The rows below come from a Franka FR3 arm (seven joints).
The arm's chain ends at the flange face. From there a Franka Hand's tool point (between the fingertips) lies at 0.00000 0.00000 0.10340 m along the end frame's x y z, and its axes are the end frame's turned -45 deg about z.
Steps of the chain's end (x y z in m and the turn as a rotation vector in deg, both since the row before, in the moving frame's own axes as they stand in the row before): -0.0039 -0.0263 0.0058 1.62 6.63 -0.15; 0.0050 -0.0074 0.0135 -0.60 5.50 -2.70
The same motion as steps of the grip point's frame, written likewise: 0.0264 -0.0150 0.0051 -3.54 5.83 -0.15; 0.0152 0.0059 0.0130 -4.31 3.46 -2.70
